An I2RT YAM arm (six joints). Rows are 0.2 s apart.
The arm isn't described. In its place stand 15 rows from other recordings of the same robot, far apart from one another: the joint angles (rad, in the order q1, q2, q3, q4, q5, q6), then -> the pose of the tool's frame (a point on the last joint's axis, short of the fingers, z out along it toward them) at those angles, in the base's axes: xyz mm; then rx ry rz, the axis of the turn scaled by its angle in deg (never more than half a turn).
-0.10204 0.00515 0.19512 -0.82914 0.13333 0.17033 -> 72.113 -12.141 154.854 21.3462 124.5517 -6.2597
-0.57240 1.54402 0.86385 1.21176 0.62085 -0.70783 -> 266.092 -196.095 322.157 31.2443 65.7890 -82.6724
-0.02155 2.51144 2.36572 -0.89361 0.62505 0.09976 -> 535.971 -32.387 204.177 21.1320 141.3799 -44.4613
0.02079 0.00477 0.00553 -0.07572 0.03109 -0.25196 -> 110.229 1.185 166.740 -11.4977 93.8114 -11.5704
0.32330 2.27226 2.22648 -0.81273 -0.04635 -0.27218 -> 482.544 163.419 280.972 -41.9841 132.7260 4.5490
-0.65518 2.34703 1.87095 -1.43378 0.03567 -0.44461 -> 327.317 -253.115 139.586 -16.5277 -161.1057 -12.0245
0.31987 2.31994 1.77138 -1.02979 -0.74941 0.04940 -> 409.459 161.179 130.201 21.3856 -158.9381 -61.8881
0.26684 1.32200 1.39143 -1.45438 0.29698 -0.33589 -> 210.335 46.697 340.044 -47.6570 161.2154 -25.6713
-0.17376 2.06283 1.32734 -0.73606 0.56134 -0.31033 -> 368.009 -83.837 122.667 9.2022 -170.3431 49.7702
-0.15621 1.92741 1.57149 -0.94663 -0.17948 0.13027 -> 387.832 -54.647 226.632 21.4288 162.5176 14.4610
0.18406 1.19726 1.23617 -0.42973 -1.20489 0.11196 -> 236.095 77.768 395.739 -49.6131 98.2605 77.8832
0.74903 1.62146 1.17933 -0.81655 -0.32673 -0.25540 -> 221.855 221.880 224.054 -82.7640 141.8586 32.5538
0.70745 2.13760 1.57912 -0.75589 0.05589 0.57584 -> 327.420 277.363 151.314 -10.3240 165.7637 9.0960
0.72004 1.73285 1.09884 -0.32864 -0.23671 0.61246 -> 263.313 242.068 188.115 -14.0853 154.2070 44.4766
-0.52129 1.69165 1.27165 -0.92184 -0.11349 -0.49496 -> 283.687 -158.265 223.943 1.0972 165.3949 -1.0443
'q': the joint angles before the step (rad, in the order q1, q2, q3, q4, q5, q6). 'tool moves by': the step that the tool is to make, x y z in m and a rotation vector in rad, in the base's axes. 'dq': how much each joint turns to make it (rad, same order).
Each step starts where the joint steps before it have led.
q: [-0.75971, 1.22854, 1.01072, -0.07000, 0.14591, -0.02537]
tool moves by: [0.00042, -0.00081, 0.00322, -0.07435, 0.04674, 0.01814]
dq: [-0.00038, -0.00002, 0.00000, 0.03049, 0.00534, -0.08888]
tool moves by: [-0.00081, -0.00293, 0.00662, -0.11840, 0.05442, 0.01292]
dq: [-0.00840, 0.00001, -0.00001, 0.06221, 0.00686, -0.12627]
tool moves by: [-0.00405, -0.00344, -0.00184, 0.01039, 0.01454, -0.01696]
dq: [-0.01831, 0.00002, 0.00000, -0.01715, -0.00076, -0.00305]
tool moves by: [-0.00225, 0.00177, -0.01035, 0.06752, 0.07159, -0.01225]
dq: [0.00039, 0.00002, 0.00002, -0.09843, 0.01298, 0.00038]
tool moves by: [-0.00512, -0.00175, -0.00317, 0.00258, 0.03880, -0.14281]
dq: [0.00037, -0.00003, -0.00003, -0.03471, 0.14380, 0.02250]
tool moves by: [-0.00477, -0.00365, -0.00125, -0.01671, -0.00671, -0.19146]
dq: [0.00001, 0.00762, 0.00003, -0.00118, 0.18236, 0.06410]
